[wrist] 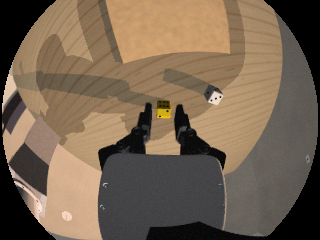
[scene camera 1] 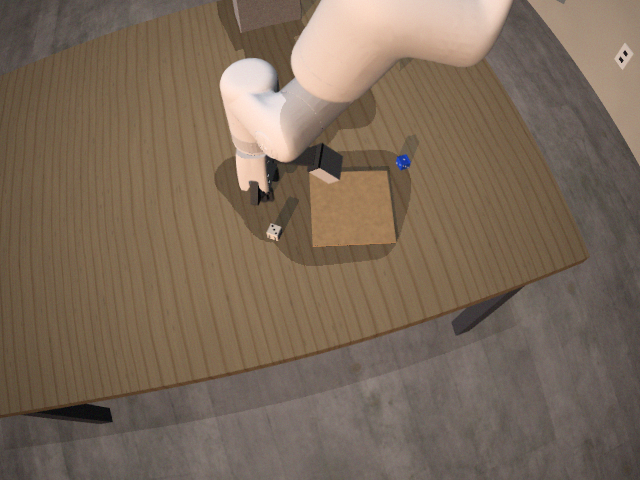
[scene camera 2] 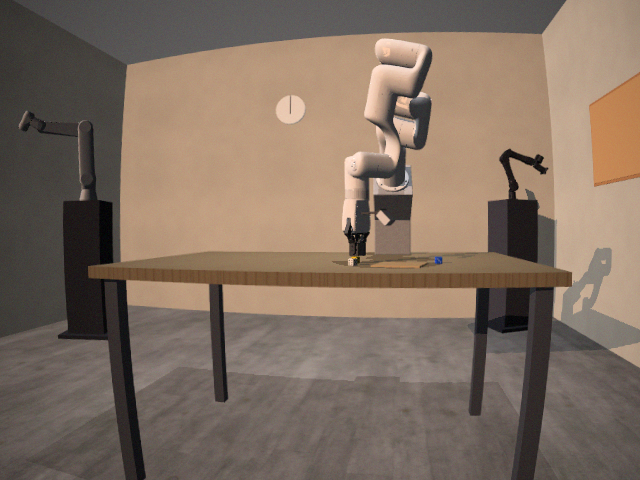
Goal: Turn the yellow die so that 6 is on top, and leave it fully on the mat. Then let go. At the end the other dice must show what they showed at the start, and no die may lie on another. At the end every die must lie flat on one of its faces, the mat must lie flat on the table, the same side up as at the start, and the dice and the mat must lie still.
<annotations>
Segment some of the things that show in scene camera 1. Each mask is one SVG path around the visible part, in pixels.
A tan mat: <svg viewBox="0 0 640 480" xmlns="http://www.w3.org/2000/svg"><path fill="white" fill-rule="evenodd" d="M387 171L341 172L340 181L327 184L309 173L313 247L396 243Z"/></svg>
</annotations>
